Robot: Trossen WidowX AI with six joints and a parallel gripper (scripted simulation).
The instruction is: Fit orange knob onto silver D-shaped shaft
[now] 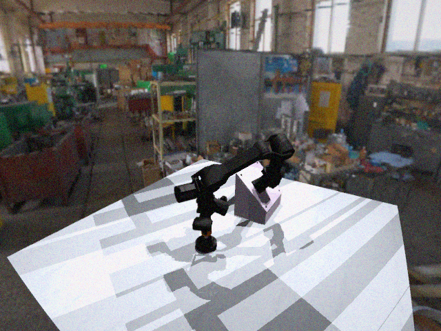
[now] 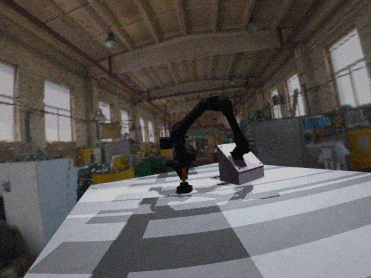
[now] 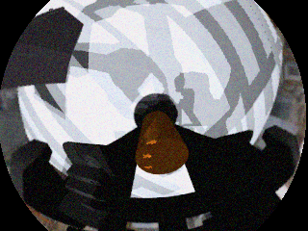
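My gripper tip is now 30 mm below the orange knob. Round my gripper tip: round black pedestal (40 mm below).
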